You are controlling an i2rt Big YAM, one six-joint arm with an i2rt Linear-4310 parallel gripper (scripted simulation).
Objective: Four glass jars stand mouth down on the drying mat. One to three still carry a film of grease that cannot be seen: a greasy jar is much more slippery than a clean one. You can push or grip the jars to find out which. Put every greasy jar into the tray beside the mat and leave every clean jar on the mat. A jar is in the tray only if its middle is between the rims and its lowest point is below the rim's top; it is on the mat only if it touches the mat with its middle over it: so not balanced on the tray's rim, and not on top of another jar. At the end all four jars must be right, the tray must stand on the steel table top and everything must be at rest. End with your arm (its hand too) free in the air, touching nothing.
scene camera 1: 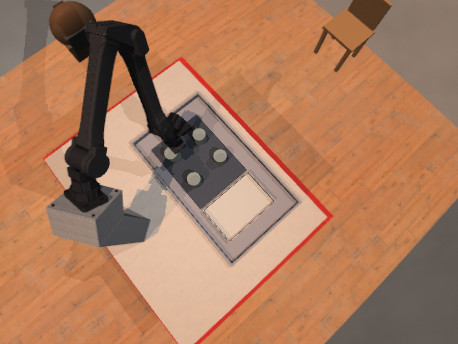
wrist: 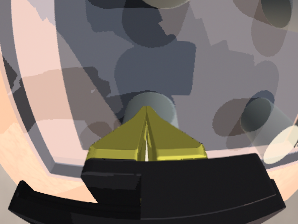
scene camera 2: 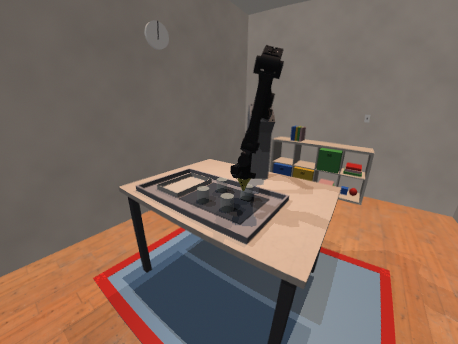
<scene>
One and the same spot on a drying mat: (wrist: 211, 67) is (scene camera 1: 193, 159).
</scene>
